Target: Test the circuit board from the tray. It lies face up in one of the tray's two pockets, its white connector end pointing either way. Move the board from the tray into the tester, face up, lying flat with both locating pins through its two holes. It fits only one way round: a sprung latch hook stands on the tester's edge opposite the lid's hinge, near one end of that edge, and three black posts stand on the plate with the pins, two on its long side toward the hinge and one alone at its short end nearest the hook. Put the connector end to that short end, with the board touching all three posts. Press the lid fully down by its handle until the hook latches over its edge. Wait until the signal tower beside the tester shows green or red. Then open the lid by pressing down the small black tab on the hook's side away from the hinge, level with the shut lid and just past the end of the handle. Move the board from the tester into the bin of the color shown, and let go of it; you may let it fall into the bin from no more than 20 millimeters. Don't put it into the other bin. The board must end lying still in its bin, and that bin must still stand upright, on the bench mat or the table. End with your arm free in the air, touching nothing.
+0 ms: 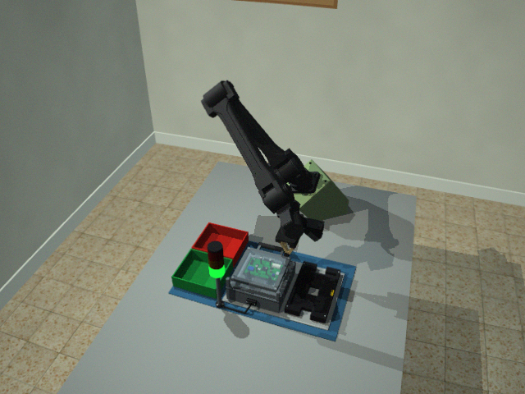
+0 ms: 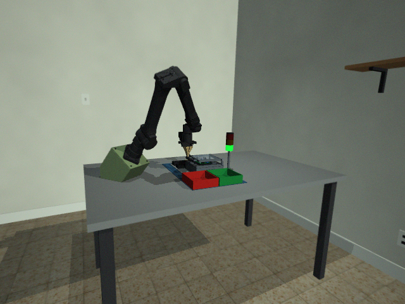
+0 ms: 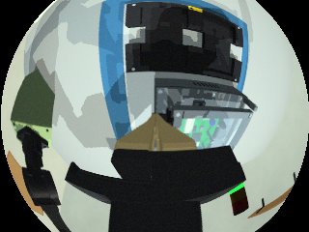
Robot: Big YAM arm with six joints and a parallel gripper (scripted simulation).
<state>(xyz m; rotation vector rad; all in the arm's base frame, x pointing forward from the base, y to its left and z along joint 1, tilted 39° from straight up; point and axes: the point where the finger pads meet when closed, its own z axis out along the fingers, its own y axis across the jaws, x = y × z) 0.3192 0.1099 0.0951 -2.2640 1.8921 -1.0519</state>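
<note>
The latch hook is 10 mm below my hand and 10 mm ahead of it. Round my hand: tester plate (80 mm ahead, 50 mm to the right, 30 mm below); green circuit board (80 mm ahead, 60 mm to the right, 30 mm below); clear lid (80 mm ahead, 60 mm to the right, 10 mm below).
</note>
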